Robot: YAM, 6 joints.
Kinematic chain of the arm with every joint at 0, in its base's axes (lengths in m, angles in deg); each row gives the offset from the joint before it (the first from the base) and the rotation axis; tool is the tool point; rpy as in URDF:
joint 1: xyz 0 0 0.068 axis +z
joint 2: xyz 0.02 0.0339 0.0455 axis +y
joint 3: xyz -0.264 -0.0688 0 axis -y
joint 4: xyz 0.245 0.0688 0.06 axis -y
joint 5: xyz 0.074 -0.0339 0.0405 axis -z
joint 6: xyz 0.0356 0 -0.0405 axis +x
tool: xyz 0 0 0 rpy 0 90 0
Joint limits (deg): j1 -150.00..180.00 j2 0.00..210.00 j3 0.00..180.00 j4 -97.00..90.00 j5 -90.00..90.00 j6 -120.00..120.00
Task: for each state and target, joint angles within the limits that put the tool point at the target. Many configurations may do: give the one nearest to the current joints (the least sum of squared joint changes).
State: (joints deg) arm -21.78 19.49 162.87 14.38 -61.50 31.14
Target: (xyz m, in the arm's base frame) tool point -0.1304 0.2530 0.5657
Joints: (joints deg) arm -55.94 27.95 119.82 -0.92 -71.01 31.14
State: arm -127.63 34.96 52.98 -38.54 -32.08 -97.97
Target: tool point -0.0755 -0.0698 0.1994
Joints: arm -145.91 31.47 26.21 -52.01 -25.79 -97.97
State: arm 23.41 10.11 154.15 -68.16 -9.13 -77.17
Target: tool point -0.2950 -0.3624 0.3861
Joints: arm 51.37 15.40 159.96 -55.43 -6.74 -77.17
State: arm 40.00 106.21 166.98 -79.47 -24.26 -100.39
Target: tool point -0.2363 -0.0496 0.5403
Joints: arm 15.98 53.46 180.00 -95.90 -29.17 -100.39
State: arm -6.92 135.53 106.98 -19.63 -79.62 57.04
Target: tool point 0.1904 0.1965 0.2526
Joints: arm 38.47 85.68 60.44 -46.79 -83.93 57.04
